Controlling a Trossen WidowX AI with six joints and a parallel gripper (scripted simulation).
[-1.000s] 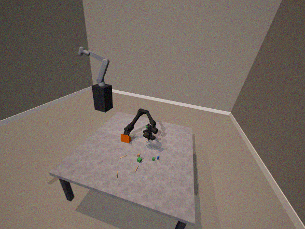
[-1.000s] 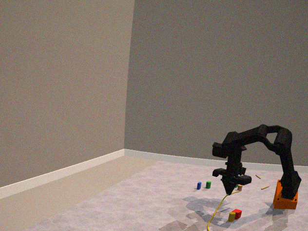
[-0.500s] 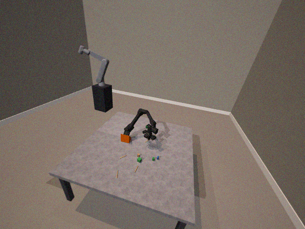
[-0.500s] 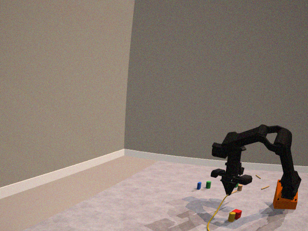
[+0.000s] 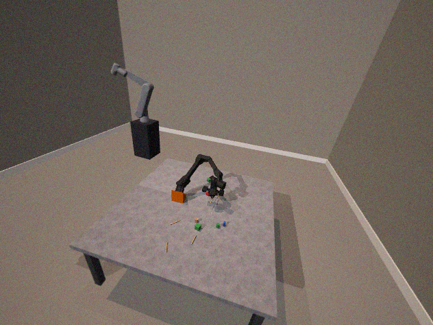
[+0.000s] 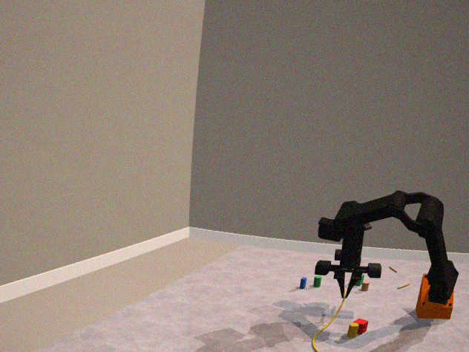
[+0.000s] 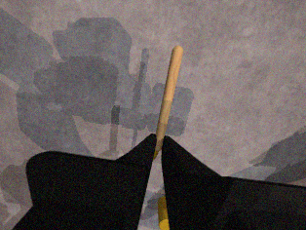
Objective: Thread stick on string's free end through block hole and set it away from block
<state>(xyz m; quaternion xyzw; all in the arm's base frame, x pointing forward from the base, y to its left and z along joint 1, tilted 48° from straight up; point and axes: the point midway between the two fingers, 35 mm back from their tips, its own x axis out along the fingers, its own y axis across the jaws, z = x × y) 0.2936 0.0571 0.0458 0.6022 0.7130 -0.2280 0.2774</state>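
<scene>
Now: gripper tip 10 mm to the left of the thin wooden stick. The rest, counted from my gripper tip: yellow cylinder 60 mm behind, 130 mm to the left, 40 mm below; red block 70 mm behind, 100 mm to the left, 40 mm below; small tan wooden piece 40 mm behind, 250 mm to the right, 40 mm below.
</scene>
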